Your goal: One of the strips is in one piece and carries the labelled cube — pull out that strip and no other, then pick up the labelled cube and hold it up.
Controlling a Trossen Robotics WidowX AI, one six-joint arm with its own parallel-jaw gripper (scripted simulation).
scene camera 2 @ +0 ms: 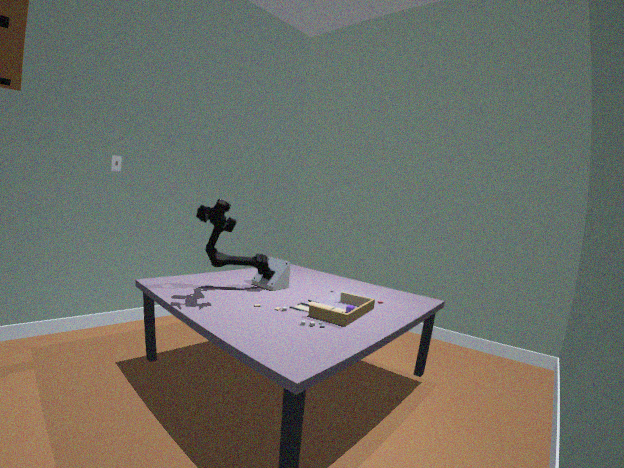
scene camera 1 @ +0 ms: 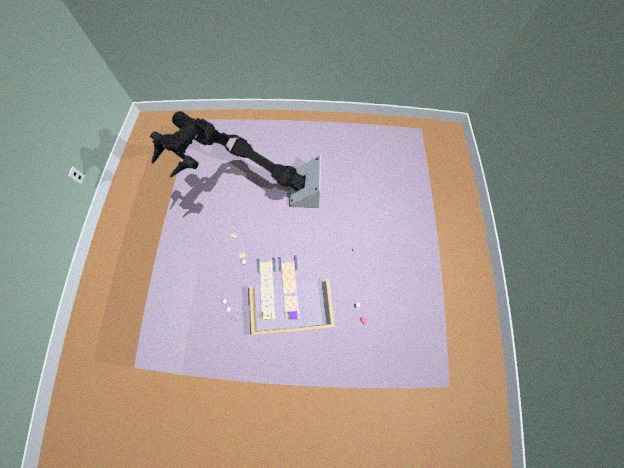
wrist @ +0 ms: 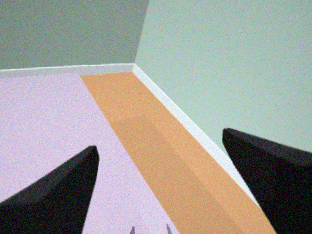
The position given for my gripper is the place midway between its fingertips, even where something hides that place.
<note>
My gripper (scene camera 1: 161,170) is open, with nothing in its grasp.
My gripper is seen too in the wrist view (wrist: 160,143).
</note>
